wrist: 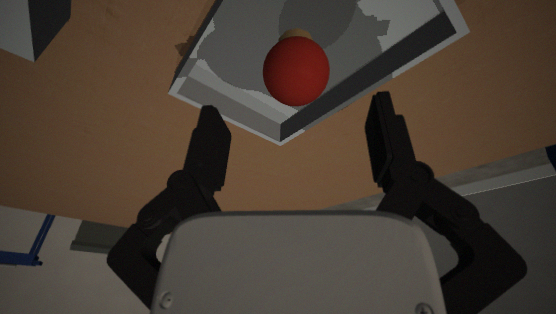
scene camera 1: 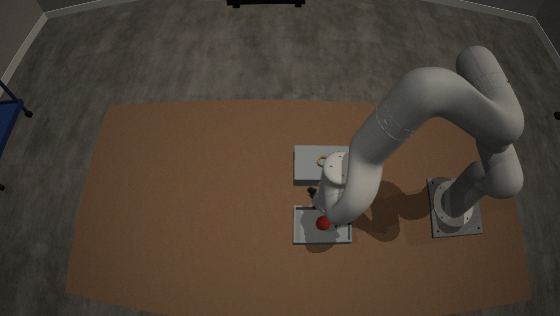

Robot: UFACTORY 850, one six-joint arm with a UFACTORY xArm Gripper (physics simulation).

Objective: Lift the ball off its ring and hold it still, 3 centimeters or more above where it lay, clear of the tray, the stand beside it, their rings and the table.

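The red ball rests inside the grey tray. A bit of its tan ring shows behind the ball in the wrist view; in the scene view the ring is hidden. My gripper is open and empty. In the wrist view its fingers stand wide apart, left and right of the ball's direction, and the ball lies beyond the fingertips. In the scene view the arm hides most of the gripper; a dark fingertip shows between the tray and the stand.
The grey stand is beside the tray, with an orange ring on top, partly covered by the arm. The tray's raised walls surround the ball. The arm's base plate is at the right of the table.
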